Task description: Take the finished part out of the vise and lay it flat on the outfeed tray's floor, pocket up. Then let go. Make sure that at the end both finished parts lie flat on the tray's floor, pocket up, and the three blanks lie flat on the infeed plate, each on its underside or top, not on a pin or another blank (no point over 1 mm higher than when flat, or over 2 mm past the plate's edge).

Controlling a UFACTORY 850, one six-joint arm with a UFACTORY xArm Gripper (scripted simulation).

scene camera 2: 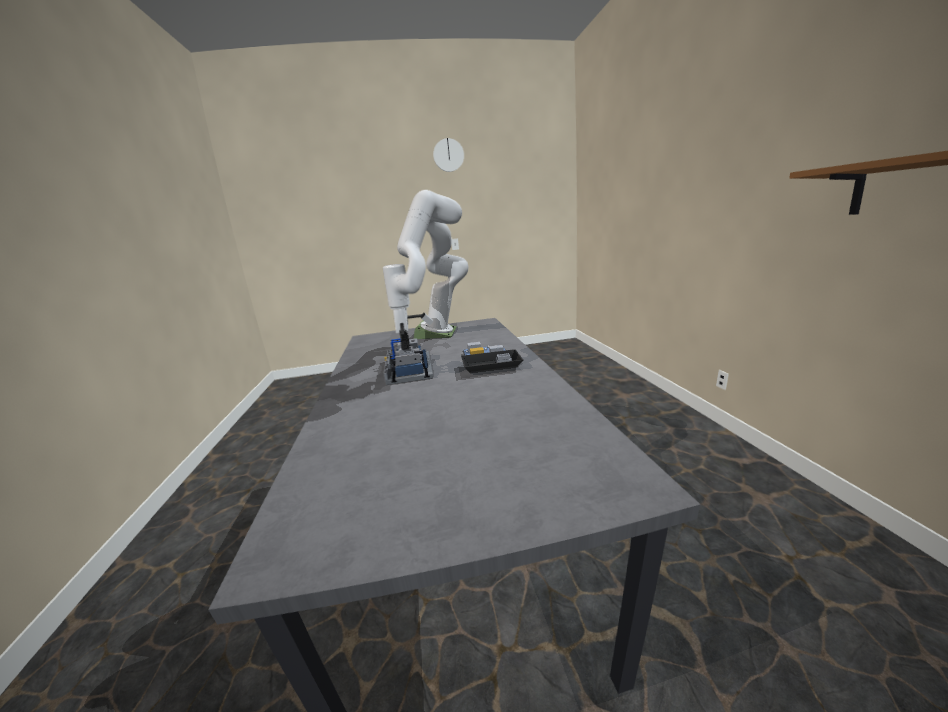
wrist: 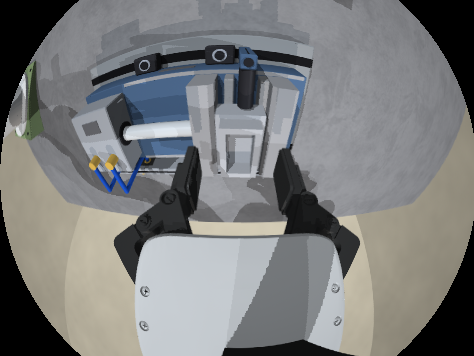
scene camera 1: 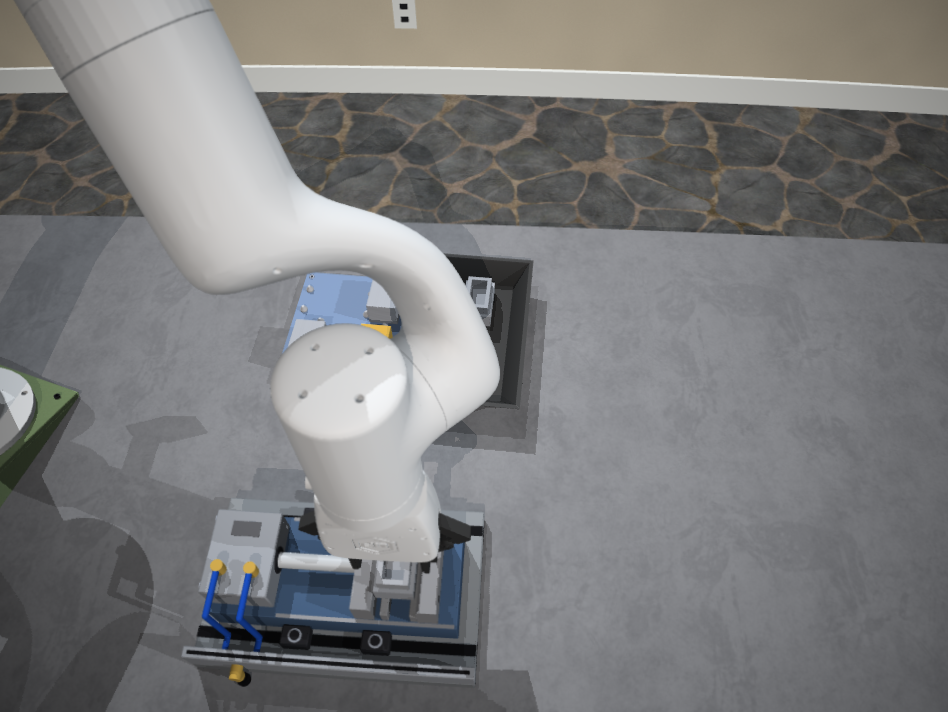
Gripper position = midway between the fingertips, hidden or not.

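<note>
Vise base [scene camera 1: 300, 592], visible also in the wrist view [wrist: 161, 100]. White cylinder rod [scene camera 1: 301, 561], likewise in the wrist view [wrist: 171, 128]. Blue fixture plate [scene camera 1: 336, 298] present. The gripper [scene camera 1: 393, 556] is visible in the wrist view too [wrist: 238, 160].
</note>
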